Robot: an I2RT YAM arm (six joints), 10 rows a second.
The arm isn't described. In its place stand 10 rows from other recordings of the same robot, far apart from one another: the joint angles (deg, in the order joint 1, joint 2, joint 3, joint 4, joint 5, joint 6), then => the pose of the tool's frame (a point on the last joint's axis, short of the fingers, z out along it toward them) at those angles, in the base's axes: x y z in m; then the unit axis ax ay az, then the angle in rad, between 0 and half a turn.
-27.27, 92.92, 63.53, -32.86, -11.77, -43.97 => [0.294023 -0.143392 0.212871 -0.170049 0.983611 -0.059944 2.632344]
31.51, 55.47, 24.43, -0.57, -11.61, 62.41 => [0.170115 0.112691 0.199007 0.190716 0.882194 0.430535 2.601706]
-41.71, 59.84, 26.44, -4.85, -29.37, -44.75 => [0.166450 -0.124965 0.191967 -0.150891 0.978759 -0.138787 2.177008]
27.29, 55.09, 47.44, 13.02, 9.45, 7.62 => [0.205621 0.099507 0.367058 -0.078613 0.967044 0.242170 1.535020]
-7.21, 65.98, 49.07, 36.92, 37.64, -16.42 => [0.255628 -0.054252 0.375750 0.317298 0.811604 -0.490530 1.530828]
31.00, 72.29, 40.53, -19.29, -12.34, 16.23 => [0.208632 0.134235 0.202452 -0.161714 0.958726 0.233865 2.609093]
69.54, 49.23, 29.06, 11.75, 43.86, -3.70 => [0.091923 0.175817 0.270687 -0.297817 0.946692 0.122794 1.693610]
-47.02, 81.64, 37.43, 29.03, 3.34, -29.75 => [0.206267 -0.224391 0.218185 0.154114 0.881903 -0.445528 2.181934]
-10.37, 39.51, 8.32, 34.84, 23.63, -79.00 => [0.158139 -0.043445 0.212696 -0.278593 0.698431 -0.659227 2.298889]
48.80, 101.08, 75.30, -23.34, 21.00, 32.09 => [0.264925 0.283254 0.238976 -0.076397 0.992052 0.099980 2.379058]
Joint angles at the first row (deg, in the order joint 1, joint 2, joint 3, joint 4, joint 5, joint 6):
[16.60, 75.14, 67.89, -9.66, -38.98, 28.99]
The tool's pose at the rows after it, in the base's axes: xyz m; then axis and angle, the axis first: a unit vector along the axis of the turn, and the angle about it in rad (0 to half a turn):
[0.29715 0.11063 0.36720 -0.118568 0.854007 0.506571 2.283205]
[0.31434 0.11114 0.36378 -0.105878 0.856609 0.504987 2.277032]
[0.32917 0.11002 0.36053 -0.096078 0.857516 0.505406 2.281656]
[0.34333 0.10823 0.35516 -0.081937 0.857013 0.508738 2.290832]
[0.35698 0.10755 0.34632 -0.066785 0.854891 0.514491 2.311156]
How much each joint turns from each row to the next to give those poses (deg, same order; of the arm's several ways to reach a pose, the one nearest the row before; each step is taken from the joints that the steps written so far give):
[-0.15, 3.44, 2.54, 0.86, 0.86, 0.36]
[-0.72, 3.43, 1.99, 1.61, 0.43, 0.74]
[-0.87, 2.98, 1.97, 0.78, -0.38, 0.61]
[-0.90, 2.80, 1.41, 1.30, -0.47, 1.30]
[-0.66, 2.86, 0.90, 1.68, -0.71, 1.74]

